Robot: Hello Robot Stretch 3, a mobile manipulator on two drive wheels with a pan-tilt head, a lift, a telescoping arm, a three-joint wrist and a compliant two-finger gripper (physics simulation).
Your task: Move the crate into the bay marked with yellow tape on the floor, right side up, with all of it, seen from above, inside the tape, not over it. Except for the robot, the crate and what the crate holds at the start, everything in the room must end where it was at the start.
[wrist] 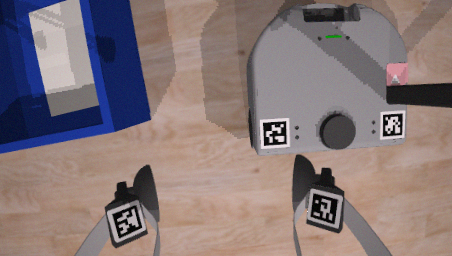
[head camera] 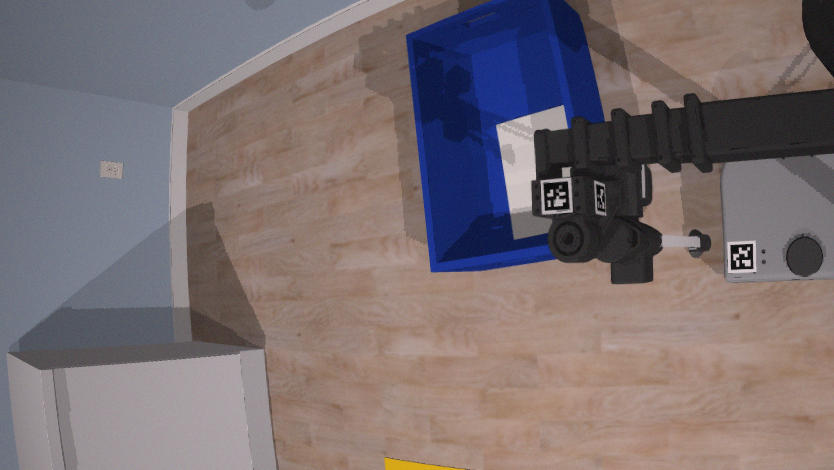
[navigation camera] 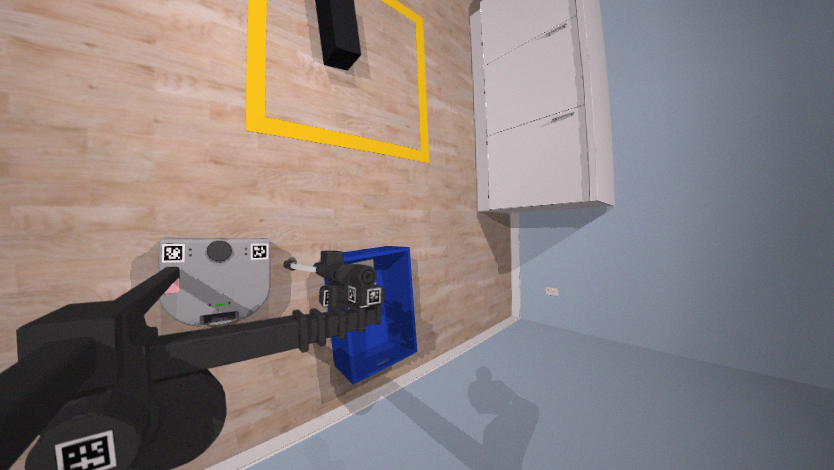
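Where they show: gripper, fingertip midpoint: (wrist: 224, 179) (navigation camera: 308, 262); robot's base at its link origin: (wrist: 310, 121) (head camera: 801, 255) (navigation camera: 219, 249).
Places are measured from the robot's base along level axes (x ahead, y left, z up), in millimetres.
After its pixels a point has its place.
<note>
The blue crate (head camera: 478, 192) @(x -192, y -823, z 19 mm) (navigation camera: 410, 291) @(x -234, y -841, z 218 mm) (wrist: 125, 65) @(x -170, y -447, z 107 mm) stands right side up on the floor outside the bay, its open top upward. A flat white item (head camera: 519, 175) @(x -223, y -699, z 24 mm) (wrist: 60, 55) @(x -231, y -668, z 25 mm) lies inside. The yellow tape (head camera: 420, 464) @(x 585, y -1039, z 0 mm) (navigation camera: 255, 70) @(x 805, y -97, z 0 mm) marks the bay, with its near part at the bottom edge of the head view. My gripper (wrist: 224, 179) @(x -22, y -228, z 462 mm) is open and empty. In the wrist view its fingers show over floor, past the crate's end. The wrist hangs over the crate's robot-side wall and hides part of it; a fingertip shows between crate and base in the head view.
A black block (navigation camera: 338, 35) @(x 1036, y -414, z 161 mm) lies inside the tape. A white cabinet (head camera: 157, 414) @(x 468, y -1701, z 516 mm) (navigation camera: 534, 157) @(x 629, y -1693, z 532 mm) stands against the wall beside the bay. A skirting board (head camera: 179, 233) @(x -166, y -2370, z 38 mm) (navigation camera: 466, 350) @(x -817, y -1518, z 91 mm) runs along the walls near the crate. My grey base (head camera: 776, 204) @(x -97, y -52, z 160 mm) (navigation camera: 221, 286) @(x -124, y -6, z 160 mm) (wrist: 325, 90) @(x -83, y -22, z 160 mm) is beside the crate.
</note>
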